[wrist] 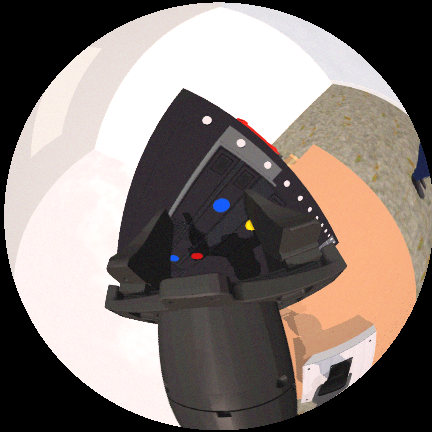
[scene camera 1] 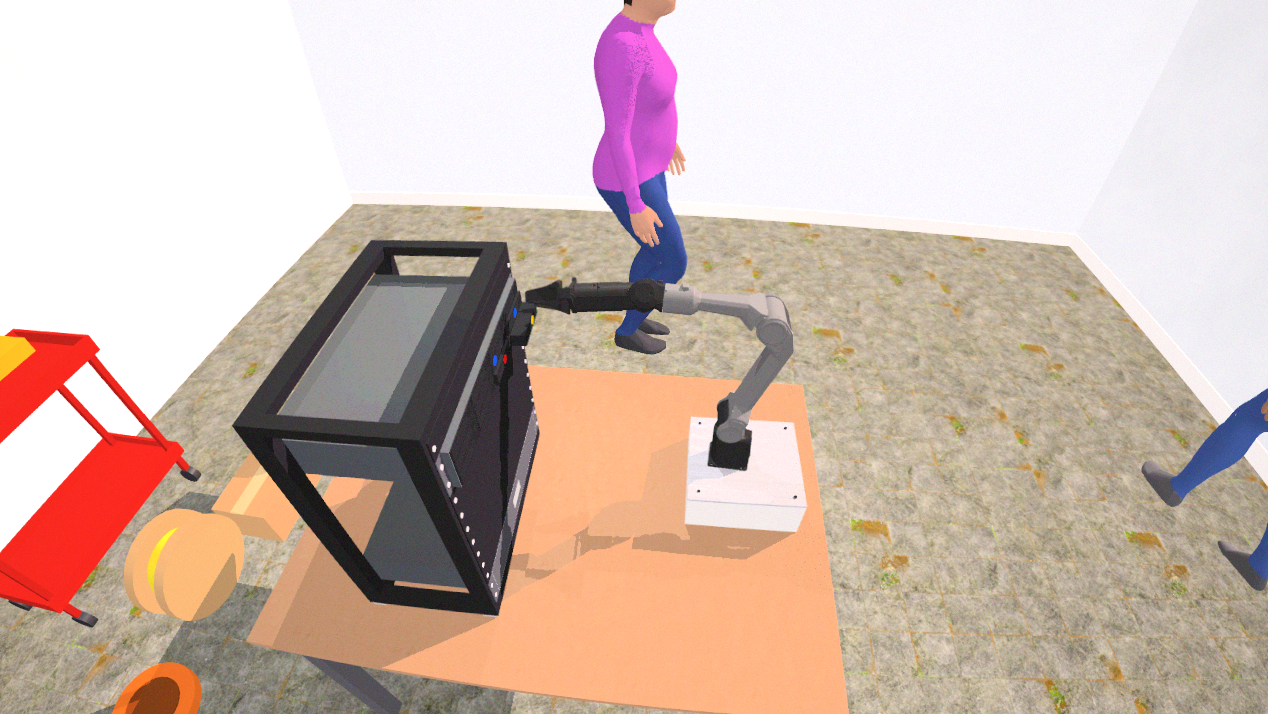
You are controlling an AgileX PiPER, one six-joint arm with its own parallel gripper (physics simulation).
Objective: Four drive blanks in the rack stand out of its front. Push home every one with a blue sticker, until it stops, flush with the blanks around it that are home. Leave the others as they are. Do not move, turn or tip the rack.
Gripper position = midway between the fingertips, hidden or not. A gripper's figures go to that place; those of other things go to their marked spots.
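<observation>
My gripper (wrist: 205,207) is 130 mm from the lens. I also see a black rack (wrist: 196,163), and the rack is 160 mm from the lens.
</observation>
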